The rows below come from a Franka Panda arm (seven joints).
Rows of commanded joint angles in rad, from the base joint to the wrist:
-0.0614 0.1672 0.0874 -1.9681 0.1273 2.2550 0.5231
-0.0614 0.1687 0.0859 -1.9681 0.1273 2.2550 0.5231
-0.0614 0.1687 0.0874 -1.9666 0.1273 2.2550 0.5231
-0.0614 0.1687 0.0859 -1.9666 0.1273 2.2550 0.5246
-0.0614 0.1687 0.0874 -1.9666 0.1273 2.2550 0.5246
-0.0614 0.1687 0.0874 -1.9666 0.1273 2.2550 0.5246
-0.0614 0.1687 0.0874 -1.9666 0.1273 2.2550 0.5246
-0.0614 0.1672 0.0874 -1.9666 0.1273 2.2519 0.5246
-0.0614 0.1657 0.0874 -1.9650 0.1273 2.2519 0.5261
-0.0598 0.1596 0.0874 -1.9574 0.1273 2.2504 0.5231
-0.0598 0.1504 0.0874 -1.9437 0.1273 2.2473 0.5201
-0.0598 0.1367 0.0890 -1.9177 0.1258 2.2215 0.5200
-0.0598 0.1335 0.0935 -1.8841 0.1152 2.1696 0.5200
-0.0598 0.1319 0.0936 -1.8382 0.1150 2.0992 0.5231
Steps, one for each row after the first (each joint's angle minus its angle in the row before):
0.0000 0.0015 -0.0015 0.0000 0.0000 0.0000 0.0000
0.0000 0.0000 0.0015 0.0015 0.0000 0.0000 0.0000
0.0000 0.0000 -0.0015 0.0000 0.0000 0.0000 0.0015
0.0000 0.0000 0.0015 0.0000 0.0000 0.0000 0.0000
0.0000 0.0000 0.0000 0.0000 0.0000 0.0000 0.0000
0.0000 0.0000 0.0000 0.0000 0.0000 0.0000 0.0000
0.0000 -0.0015 0.0000 0.0000 0.0000 -0.0031 0.0000
0.0000 -0.0015 0.0000 0.0016 0.0000 0.0000 0.0015
0.0016 -0.0061 0.0000 0.0076 0.0000 -0.0015 -0.0030
0.0000 -0.0092 0.0000 0.0137 0.0000 -0.0031 -0.0030
0.0000 -0.0137 0.0016 0.0260 -0.0015 -0.0258 -0.0001
0.0000 -0.0032 0.0045 0.0336 -0.0106 -0.0519 0.0000
0.0000 -0.0016 0.0001 0.0459 -0.0002 -0.0704 0.0031

